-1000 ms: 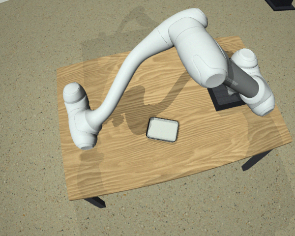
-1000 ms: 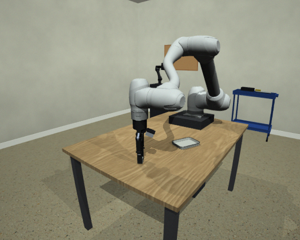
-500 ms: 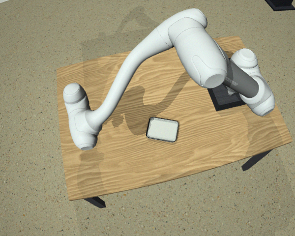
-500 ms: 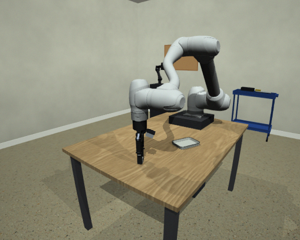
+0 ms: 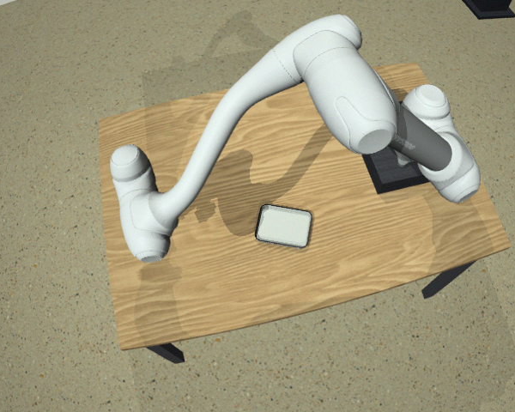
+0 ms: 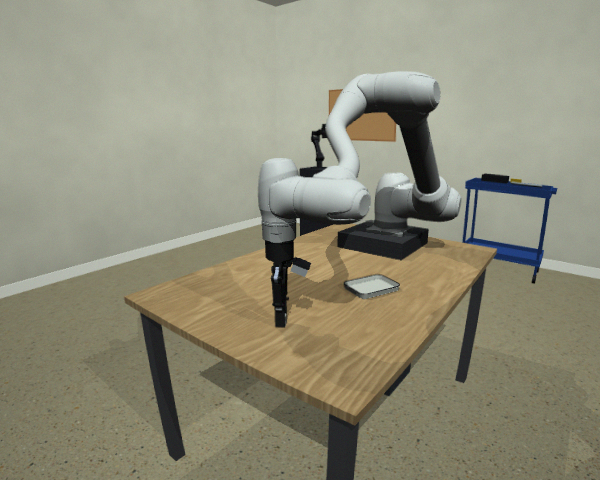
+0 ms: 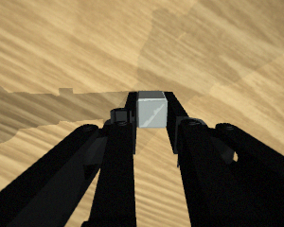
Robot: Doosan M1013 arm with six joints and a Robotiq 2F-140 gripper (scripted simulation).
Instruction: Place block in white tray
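My gripper is now 390 mm past the white tray, 90 mm to the right of it and 20 mm above it. Also, from my hand: block (20 mm below).
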